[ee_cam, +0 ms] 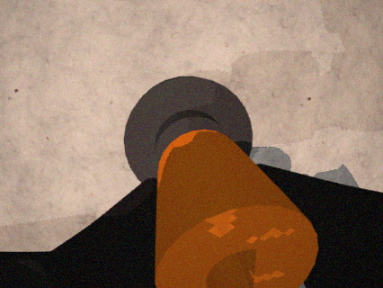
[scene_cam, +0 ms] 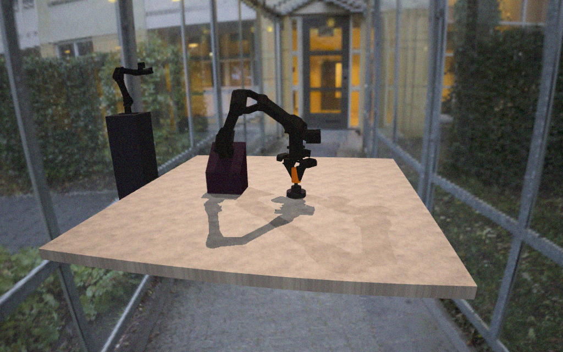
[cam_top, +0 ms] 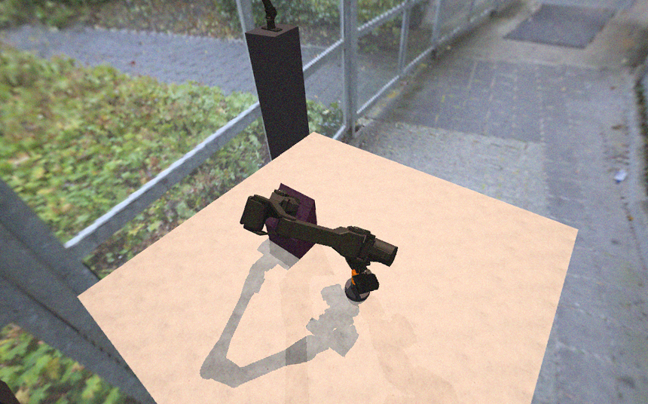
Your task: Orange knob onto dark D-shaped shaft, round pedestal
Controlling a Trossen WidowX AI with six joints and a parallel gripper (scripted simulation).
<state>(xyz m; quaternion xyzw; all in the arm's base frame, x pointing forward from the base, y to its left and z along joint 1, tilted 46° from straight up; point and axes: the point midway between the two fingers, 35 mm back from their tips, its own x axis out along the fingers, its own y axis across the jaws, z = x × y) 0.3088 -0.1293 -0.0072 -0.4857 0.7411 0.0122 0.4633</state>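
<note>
Now: gripper tip 2 cm below the orange knob. From my gripper tip the other things lie so: pedestal 4 cm below.
</note>
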